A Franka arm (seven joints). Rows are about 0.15 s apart.
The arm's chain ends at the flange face. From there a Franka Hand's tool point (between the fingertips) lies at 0.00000 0.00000 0.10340 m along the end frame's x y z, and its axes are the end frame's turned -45 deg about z.
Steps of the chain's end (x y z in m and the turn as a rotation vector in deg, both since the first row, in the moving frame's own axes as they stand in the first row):
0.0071 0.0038 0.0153 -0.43 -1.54 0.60
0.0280 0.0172 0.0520 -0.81 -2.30 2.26
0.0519 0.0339 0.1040 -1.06 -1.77 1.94
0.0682 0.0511 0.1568 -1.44 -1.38 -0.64
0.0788 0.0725 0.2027 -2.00 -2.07 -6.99
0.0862 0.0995 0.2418 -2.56 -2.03 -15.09
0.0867 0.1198 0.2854 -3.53 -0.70 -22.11
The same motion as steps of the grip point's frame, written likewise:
-0.0002 0.0063 0.0153 0.78 -1.39 0.60
0.0037 0.0300 0.0519 1.05 -2.20 2.26
0.0091 0.0597 0.1039 0.50 -2.00 1.94
0.0085 0.0845 0.1567 -0.04 -1.99 -0.64
-0.0007 0.1072 0.2026 0.05 -2.88 -6.99
-0.0151 0.1327 0.2416 -0.37 -3.25 -15.09
-0.0280 0.1506 0.2852 -2.00 -2.99 -22.11

